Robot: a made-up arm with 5 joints. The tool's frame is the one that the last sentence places.
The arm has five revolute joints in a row. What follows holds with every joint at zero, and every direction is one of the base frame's. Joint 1 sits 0.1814 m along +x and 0.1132 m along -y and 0.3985 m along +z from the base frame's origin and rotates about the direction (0.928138, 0.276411, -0.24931), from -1.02 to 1.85 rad. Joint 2 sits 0.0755 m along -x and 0.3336 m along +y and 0.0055 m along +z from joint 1 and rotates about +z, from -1.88 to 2.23 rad. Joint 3 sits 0.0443 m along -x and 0.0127 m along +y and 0.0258 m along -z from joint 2 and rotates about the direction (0.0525, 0.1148, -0.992), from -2.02 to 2.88 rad. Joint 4 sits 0.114 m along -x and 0.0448 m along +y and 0.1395 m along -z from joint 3 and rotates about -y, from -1.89 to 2.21 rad. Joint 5 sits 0.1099 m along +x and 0.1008 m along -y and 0.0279 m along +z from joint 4 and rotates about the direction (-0.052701, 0.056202, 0.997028), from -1.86 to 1.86 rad. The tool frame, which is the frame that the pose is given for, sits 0.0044 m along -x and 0.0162 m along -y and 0.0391 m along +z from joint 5; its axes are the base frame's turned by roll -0.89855, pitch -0.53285 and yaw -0.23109 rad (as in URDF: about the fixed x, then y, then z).
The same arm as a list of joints. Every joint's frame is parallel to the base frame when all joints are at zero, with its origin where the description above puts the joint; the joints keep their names.
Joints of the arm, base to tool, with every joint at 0 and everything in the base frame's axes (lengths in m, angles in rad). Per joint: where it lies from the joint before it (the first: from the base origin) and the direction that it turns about. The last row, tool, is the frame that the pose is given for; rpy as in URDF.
joint 1: xyz 0.1814 -0.1132 0.3985 axis 0.928138 0.276411 -0.24931
joint 2: xyz -0.0755 0.3336 0.0055 axis +z
joint 3: xyz -0.0443 0.0127 -0.0258 axis 0.0525 0.1148 -0.992
joint 4: xyz -0.114 0.0448 -0.1395 axis -y
joint 5: xyz 0.1099 -0.1008 0.0279 axis -0.052701 0.056202 0.997028
tool: xyz -0.0044 -0.0162 0.0391 rpy -0.8985 -0.5329 -0.2311
Joint limits (rad, base to tool): -1.02..1.85 -1.88..2.23 -2.02..2.88 -1.89..2.21 -1.86..1.86

